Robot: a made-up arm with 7 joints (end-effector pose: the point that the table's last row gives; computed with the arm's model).
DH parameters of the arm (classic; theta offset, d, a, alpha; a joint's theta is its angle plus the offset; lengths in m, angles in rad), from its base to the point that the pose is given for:
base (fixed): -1.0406 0 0.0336 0
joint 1: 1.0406 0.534 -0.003 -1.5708
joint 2: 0 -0.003 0.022 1.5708
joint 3: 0 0.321 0.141 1.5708
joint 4: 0 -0.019 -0.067 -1.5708
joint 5: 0 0.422 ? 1.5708
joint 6: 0 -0.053 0.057 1.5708
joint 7: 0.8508 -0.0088 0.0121 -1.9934
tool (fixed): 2.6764 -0.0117 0 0
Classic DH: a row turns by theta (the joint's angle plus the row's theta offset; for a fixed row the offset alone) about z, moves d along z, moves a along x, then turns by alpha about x.
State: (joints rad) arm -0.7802 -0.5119 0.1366 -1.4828 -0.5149 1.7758 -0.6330
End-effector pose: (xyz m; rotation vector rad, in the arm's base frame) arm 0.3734 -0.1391 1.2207 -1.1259 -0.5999 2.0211
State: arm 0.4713 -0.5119 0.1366 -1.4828 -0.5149 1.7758 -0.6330
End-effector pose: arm 0.2335 0.2748 1.2207 0.6229 1.2716 -2.4312
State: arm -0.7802 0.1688 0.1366 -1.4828 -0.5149 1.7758 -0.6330
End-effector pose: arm 0.6277 -0.3908 0.8576 -0.3386 -0.7670 1.9086
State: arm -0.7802 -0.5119 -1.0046 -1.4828 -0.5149 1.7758 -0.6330
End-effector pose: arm -0.2058 -0.4842 1.1258 -1.2301 -0.4565 0.8046
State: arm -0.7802 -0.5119 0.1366 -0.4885 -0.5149 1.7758 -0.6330
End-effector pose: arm 0.0268 0.1434 1.3752 -2.3318 -0.3801 1.8126
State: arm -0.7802 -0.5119 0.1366 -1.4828 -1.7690 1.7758 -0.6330
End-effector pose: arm 0.3748 -0.2029 1.1646 -0.8822 0.9163 1.8124
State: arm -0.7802 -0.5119 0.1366 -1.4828 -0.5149 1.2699 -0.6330
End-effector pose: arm 0.3755 -0.1652 1.1965 -0.6767 -0.6476 1.7239
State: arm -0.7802 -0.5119 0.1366 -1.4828 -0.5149 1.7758 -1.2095
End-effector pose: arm 0.3739 -0.1339 1.2133 -0.6034 -0.4512 2.5112
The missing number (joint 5, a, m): -0.021
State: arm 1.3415 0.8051 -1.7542 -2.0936 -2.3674 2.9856 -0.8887
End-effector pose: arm 0.5027 -0.1162 0.6065 -1.3072 -1.3917 -1.6478
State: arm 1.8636 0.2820 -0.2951 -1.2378 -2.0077 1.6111 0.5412
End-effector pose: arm -0.0433 0.6998 0.8434 1.6083 0.9920 -1.3969
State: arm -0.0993 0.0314 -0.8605 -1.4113 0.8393 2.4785 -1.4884
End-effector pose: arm 0.3868 -0.4914 1.0781 -1.6223 -1.4774 2.0452
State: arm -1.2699 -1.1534 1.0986 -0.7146 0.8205 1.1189 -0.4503
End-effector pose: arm 0.1771 0.6911 0.9688 0.2894 1.1334 -2.8346
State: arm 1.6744 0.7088 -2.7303 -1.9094 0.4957 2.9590 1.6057
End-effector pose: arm 0.2902 -0.1879 1.1141 -1.9278 -1.5489 -1.4269
